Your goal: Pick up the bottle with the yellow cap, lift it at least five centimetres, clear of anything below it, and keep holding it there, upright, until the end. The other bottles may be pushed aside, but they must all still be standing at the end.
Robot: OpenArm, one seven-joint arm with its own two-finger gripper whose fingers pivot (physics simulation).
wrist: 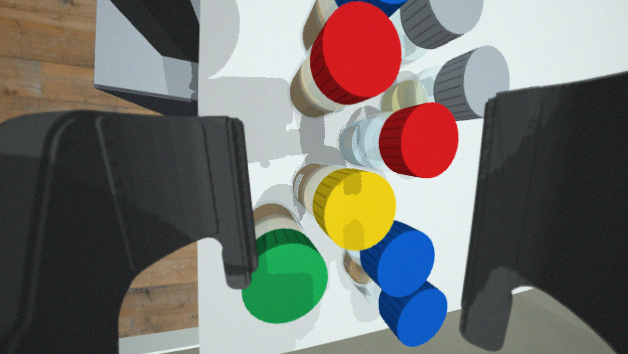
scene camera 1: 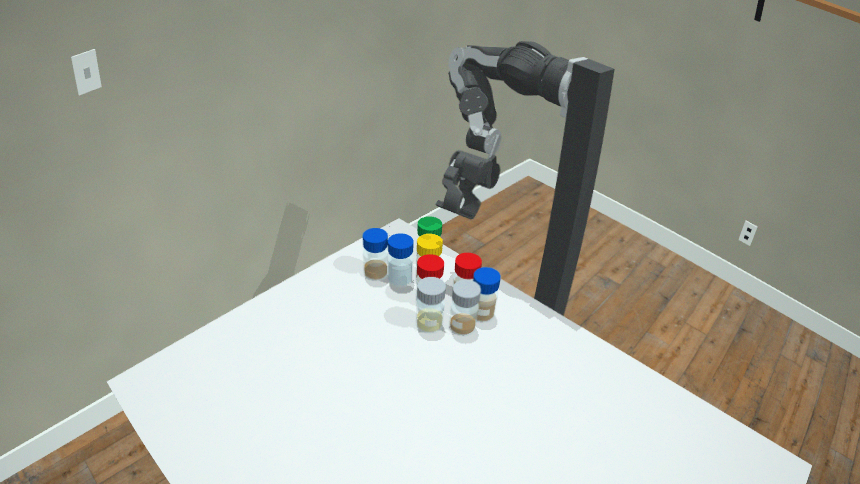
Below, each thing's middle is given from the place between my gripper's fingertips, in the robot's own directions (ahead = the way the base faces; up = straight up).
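Red-capped bottle [wrist: 421, 141]: from my hand, 11 cm below, 10 cm ahead of it, 3 cm to the left of it.
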